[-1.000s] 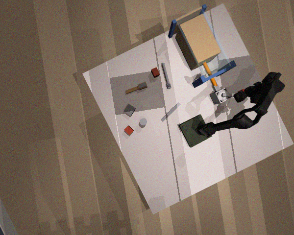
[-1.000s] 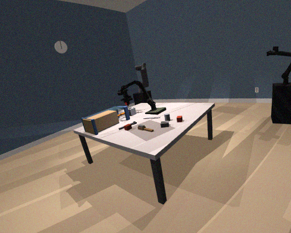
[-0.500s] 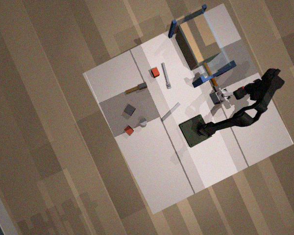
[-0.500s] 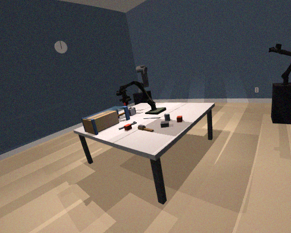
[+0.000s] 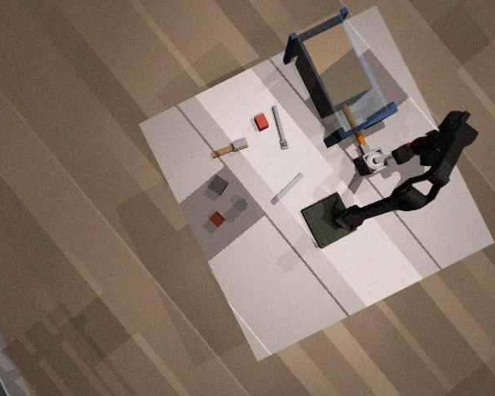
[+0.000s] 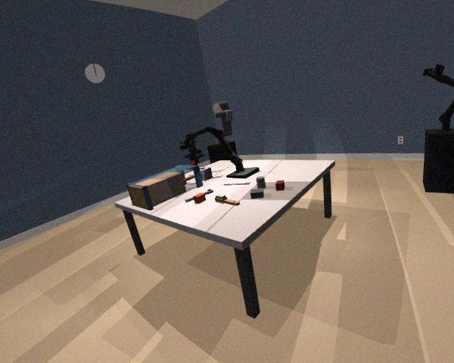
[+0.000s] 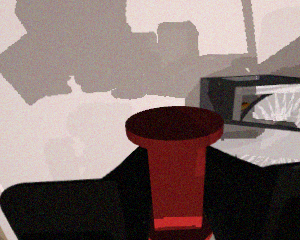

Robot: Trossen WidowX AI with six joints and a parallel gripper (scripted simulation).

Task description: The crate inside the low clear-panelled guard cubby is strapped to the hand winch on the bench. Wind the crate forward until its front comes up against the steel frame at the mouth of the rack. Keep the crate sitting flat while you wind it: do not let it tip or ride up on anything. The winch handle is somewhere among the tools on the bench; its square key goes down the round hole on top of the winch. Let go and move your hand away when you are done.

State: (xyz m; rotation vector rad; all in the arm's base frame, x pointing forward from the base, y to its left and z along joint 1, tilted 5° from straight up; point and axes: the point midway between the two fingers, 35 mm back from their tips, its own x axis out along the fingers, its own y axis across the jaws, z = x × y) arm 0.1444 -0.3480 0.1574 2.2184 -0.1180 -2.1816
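My gripper tip is now 4 cm to the right of the winch handle, 1 cm short of it and 1 cm above it. The rest, counted from my gripper tip: blue frame (18 cm ahead, 9 cm to the left, 1 cm below); red knob (2 cm above); grey winch (9 cm to the left, 8 cm below).
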